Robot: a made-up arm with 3 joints. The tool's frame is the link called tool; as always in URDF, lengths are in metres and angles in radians. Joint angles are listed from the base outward.
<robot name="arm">
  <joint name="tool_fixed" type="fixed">
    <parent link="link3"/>
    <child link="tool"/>
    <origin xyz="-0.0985 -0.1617 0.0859" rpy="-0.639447 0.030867 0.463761"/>
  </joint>
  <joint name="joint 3" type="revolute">
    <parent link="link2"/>
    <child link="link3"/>
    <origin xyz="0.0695 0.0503 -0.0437" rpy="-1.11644 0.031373 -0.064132"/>
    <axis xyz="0 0 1"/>
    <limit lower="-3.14" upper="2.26"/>
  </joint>
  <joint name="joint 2" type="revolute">
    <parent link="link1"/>
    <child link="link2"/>
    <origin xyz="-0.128 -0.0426 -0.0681" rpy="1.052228 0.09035 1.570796"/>
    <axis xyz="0 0 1"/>
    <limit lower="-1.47" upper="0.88"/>
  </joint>
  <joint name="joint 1" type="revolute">
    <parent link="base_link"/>
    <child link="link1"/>
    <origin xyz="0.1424 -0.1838 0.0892" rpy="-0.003 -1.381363 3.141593"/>
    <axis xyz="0 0 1"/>
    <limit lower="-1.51" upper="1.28"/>
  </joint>
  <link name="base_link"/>
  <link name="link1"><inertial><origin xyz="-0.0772 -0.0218 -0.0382"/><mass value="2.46"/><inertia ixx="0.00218" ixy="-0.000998" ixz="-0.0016" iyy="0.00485" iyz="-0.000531" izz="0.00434"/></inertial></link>
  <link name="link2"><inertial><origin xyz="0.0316 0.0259 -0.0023"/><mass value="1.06"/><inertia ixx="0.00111" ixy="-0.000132" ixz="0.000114" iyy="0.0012" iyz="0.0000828" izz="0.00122"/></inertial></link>
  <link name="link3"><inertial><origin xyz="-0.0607 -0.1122 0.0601"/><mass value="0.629"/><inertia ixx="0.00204" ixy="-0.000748" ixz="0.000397" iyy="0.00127" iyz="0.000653" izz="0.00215"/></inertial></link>
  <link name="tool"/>
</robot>
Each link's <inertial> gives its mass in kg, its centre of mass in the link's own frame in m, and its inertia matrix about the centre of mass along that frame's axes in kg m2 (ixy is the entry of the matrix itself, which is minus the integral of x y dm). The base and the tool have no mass. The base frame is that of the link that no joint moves.
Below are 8 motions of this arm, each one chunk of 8 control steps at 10 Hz.
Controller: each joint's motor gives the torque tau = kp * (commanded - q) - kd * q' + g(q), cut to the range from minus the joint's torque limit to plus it. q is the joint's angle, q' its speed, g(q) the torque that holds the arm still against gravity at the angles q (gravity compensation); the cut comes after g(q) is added. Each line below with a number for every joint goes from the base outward.
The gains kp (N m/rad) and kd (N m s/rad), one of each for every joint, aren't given. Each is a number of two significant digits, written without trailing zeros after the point. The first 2 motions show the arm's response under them.
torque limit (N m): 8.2 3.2 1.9
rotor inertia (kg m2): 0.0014 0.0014 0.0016
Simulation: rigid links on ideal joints. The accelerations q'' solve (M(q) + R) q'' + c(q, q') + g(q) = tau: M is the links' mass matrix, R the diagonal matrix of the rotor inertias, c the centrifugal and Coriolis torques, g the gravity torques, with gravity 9.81 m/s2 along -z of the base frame. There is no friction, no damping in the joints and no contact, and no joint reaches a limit. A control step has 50 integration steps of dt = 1/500 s. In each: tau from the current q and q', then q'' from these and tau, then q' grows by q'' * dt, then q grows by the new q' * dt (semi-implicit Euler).
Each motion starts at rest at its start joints. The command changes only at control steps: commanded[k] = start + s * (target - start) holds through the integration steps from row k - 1 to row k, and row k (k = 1, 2, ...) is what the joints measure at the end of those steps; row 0 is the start. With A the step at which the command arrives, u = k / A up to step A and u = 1 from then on. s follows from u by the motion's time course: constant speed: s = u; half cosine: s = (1 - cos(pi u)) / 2; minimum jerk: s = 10 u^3 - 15 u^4 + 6 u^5; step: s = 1 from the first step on.
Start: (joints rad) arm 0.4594 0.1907 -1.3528
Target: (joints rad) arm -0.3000 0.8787 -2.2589
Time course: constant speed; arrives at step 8
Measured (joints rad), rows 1 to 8:
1: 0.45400 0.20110 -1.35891
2: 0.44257 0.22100 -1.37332
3: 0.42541 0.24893 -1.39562
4: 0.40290 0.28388 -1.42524
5: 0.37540 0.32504 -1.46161
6: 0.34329 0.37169 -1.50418
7: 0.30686 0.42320 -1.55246
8: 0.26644 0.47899 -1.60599
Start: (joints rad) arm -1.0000 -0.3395 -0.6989
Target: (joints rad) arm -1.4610 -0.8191 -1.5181
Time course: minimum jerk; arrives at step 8
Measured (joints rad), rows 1 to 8:
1: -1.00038 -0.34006 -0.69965
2: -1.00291 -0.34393 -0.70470
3: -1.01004 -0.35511 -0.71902
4: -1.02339 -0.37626 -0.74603
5: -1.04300 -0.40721 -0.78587
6: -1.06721 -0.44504 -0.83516
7: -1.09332 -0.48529 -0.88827
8: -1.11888 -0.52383 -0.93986
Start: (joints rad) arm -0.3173 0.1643 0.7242
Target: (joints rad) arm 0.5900 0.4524 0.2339
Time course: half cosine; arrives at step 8
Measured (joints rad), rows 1 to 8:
1: -0.31534 0.16471 0.72328
2: -0.30749 0.16712 0.71930
3: -0.29057 0.17358 0.71019
4: -0.26306 0.18535 0.69484
5: -0.22532 0.20264 0.67331
6: -0.17957 0.22451 0.64674
7: -0.12949 0.24908 0.61713
8: -0.07962 0.27382 0.58708

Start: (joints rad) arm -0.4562 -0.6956 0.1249
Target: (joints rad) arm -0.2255 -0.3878 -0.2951
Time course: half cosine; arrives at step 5
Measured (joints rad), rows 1 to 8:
1: -0.45491 -0.69294 0.12291
2: -0.45010 -0.68285 0.11467
3: -0.44083 -0.66321 0.09742
4: -0.42806 -0.63625 0.07221
5: -0.41423 -0.60757 0.04361
6: -0.40109 -0.58136 0.01591
7: -0.38885 -0.55823 -0.00961
8: -0.37745 -0.53784 -0.03303

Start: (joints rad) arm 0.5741 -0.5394 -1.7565
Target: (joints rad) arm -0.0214 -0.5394 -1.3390
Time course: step
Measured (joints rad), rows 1 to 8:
1: 0.54161 -0.52777 -1.72271
2: 0.50330 -0.52577 -1.69009
3: 0.46672 -0.52732 -1.66220
4: 0.43245 -0.52960 -1.63710
5: 0.40051 -0.53181 -1.61408
6: 0.37081 -0.53375 -1.59285
7: 0.34320 -0.53539 -1.57324
8: 0.31755 -0.53677 -1.55511

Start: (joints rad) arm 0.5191 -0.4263 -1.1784
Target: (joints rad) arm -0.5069 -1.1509 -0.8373
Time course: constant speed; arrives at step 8
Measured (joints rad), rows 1 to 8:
1: 0.51257 -0.43064 -1.17407
2: 0.49775 -0.44445 -1.16640
3: 0.47490 -0.46769 -1.15628
4: 0.44453 -0.49942 -1.14413
5: 0.40714 -0.53864 -1.13018
6: 0.36323 -0.58445 -1.11462
7: 0.31326 -0.63603 -1.09759
8: 0.25766 -0.69267 -1.07918

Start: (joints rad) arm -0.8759 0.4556 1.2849
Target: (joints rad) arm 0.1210 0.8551 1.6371
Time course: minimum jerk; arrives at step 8
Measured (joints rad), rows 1 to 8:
1: -0.87504 0.45566 1.28518
2: -0.86932 0.45663 1.28712
3: -0.85352 0.46132 1.29286
4: -0.82418 0.47302 1.30411
5: -0.78136 0.49349 1.32133
6: -0.72874 0.52209 1.34336
7: -0.67222 0.55600 1.36774
8: -0.61713 0.59129 1.39179

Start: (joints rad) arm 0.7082 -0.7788 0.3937
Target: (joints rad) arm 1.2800 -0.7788 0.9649
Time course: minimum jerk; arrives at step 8
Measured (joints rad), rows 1 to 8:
1: 0.70876 -0.77874 0.39426
2: 0.71240 -0.77843 0.39800
3: 0.72219 -0.77787 0.40837
4: 0.73997 -0.77722 0.42762
5: 0.76545 -0.77673 0.45564
6: 0.79625 -0.77659 0.48992
7: 0.82881 -0.77684 0.52646
8: 0.86011 -0.77732 0.56166

